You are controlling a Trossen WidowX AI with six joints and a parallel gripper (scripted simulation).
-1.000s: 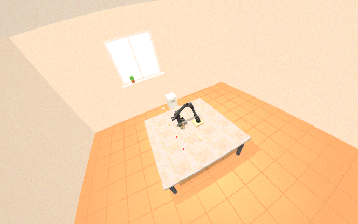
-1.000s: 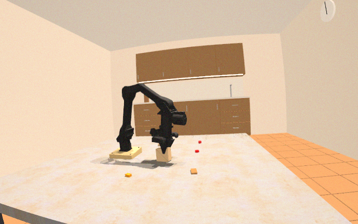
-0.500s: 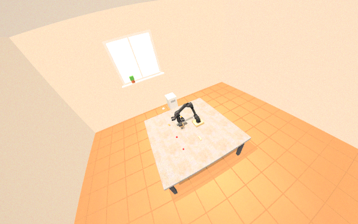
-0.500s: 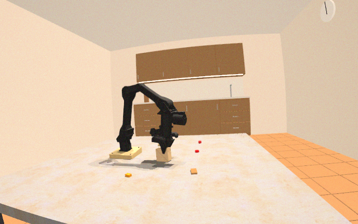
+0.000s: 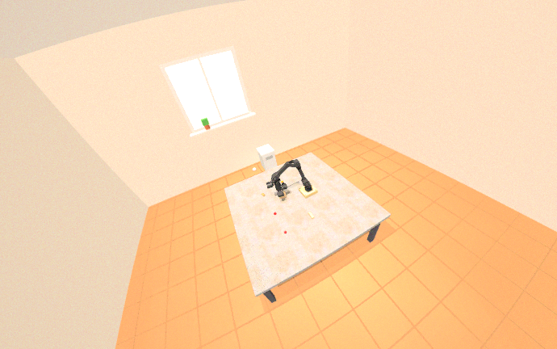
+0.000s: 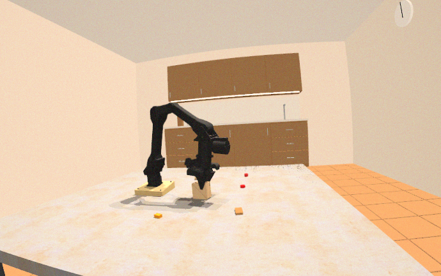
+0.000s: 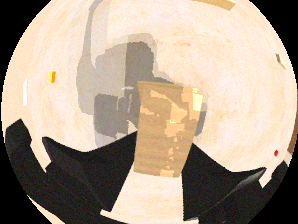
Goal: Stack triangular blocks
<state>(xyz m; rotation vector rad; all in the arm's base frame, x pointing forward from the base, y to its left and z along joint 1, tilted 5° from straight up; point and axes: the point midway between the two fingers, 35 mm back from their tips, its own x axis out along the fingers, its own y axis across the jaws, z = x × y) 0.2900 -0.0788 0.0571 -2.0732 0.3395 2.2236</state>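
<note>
Now: the tan triangular block 10 mm ahead of my gripper tip and 10 mm above it. From my gripper tip the other things lie so: yellow piece (100 mm behind, 230 mm to the right, 40 mm below).
</note>
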